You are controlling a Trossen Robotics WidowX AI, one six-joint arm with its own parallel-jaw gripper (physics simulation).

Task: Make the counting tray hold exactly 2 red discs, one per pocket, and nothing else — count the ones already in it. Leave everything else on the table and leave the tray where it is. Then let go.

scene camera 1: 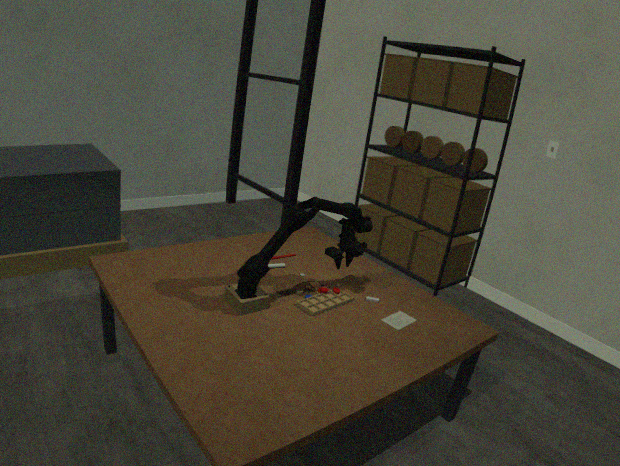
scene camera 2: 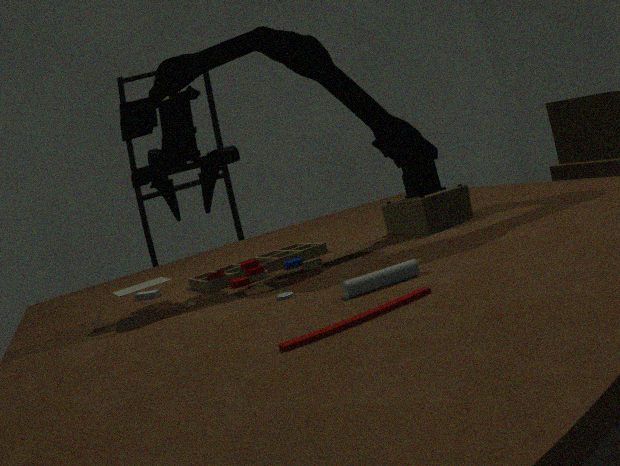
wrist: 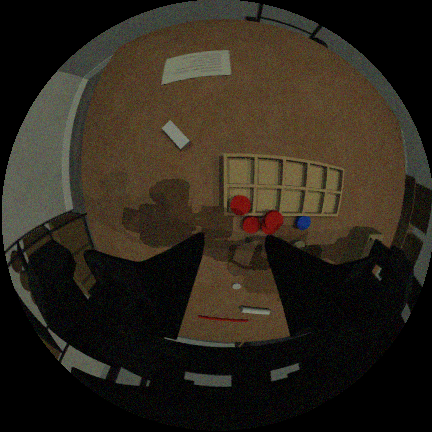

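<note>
The tan counting tray (scene camera 1: 314, 312) (scene camera 2: 201, 286) (wrist: 224, 175) has two rows of pockets. One red disc (scene camera 2: 216, 274) (wrist: 240, 205) lies in its near-left corner pocket in the wrist view; the other pockets look empty. Outside its near edge lie a single red disc (scene camera 2: 239, 282) (wrist: 251, 225) and, beside it, a red disc (scene camera 2: 249, 263) (wrist: 273, 220) overlapping another red one, apparently stacked. A blue disc (scene camera 1: 308, 296) (scene camera 2: 293, 263) (wrist: 303, 223) lies to their right in the wrist view. My gripper (scene camera 1: 343, 266) (scene camera 2: 193, 216) (wrist: 234, 238) is open and empty, well above the table by the discs.
A white block (scene camera 1: 372, 299) (scene camera 2: 148, 295) (wrist: 175, 135) and a paper sheet (scene camera 1: 399, 320) (scene camera 2: 142, 286) (wrist: 197, 66) lie beyond one tray end. A small white disc (scene camera 2: 284, 296) (wrist: 236, 286), a white cylinder (scene camera 2: 380, 278) (wrist: 255, 310) and a red stick (scene camera 2: 354, 320) (wrist: 223, 318) lie on the discs' side. A tan round piece (wrist: 299, 244) lies near the blue disc.
</note>
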